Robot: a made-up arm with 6 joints.
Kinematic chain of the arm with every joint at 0, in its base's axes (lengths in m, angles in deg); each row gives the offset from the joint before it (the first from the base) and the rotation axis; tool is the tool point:
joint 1: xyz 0 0 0.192 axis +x
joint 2: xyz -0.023 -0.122 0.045 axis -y
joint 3: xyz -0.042 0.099 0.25 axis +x
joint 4: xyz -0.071 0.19 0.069 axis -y
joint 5: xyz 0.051 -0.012 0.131 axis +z
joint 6: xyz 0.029 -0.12 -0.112 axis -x
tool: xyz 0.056 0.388 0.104
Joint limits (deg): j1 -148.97..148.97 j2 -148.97..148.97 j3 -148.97..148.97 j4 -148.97..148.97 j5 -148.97..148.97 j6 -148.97..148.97
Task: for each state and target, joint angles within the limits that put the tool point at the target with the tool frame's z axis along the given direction. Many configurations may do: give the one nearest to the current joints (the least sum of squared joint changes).
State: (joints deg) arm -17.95 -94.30 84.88 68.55 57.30 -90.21
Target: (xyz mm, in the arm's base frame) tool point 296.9 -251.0 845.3 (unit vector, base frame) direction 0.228 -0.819 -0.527
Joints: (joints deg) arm -33.35 -50.61 67.70 51.40 53.54 -121.01
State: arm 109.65 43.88 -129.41 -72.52 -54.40 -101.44
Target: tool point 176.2 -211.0 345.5 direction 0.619 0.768 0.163
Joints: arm 58.35 45.32 -148.97 -86.57 -88.19 -84.78
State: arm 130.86 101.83 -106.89 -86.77 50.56 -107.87
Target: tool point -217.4 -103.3 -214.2 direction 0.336 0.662 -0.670
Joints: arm 108.52 123.73 -75.41 -63.11 71.70 -148.19
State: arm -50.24 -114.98 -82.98 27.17 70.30 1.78
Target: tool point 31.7 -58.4 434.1 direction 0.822 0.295 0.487
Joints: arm -57.80 -148.97 -101.66 67.50 83.91 37.00
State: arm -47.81 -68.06 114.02 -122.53 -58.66 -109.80
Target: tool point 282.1 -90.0 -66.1 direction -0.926 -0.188 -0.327
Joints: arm -42.72 -101.93 134.71 -131.30 -49.44 -86.10
